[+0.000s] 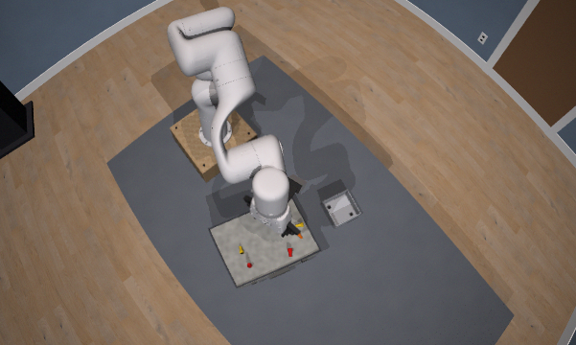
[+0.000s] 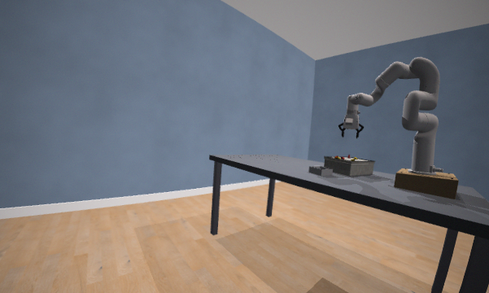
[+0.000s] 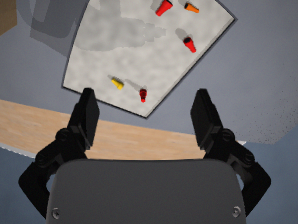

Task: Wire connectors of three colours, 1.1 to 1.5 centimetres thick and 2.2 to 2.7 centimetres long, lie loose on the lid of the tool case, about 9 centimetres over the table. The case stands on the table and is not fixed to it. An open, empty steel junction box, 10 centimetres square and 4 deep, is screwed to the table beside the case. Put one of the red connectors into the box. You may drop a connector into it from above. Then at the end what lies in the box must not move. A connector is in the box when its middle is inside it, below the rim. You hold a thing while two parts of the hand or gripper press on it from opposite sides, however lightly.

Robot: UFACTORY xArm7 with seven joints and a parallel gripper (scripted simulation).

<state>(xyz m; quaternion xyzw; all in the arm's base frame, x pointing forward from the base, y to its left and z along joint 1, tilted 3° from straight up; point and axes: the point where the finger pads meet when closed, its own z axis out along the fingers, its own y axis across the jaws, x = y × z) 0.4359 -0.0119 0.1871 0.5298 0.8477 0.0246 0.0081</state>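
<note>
The orange connector is 160 mm below my hand, 80 mm to the left of it and 40 mm ahead of it. Also, from my hand: tool case (190 mm below, 30 mm to the right).
</note>
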